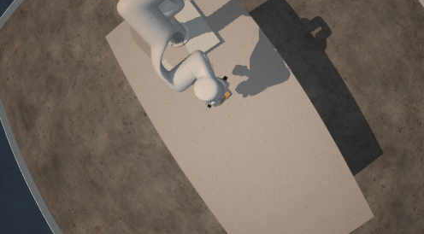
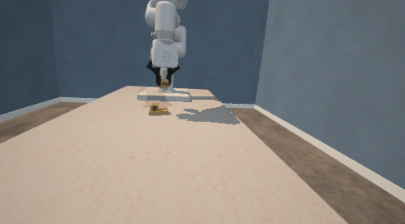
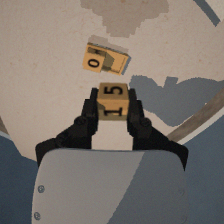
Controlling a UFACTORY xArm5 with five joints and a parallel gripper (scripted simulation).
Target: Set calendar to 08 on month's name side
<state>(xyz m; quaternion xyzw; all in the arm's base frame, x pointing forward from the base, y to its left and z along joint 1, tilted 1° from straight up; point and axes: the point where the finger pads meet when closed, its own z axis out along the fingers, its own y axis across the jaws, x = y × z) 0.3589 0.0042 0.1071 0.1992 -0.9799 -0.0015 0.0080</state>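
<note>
Now: the wooden calendar tray 20 mm to the right of my hand and 130 mm below it.
</note>
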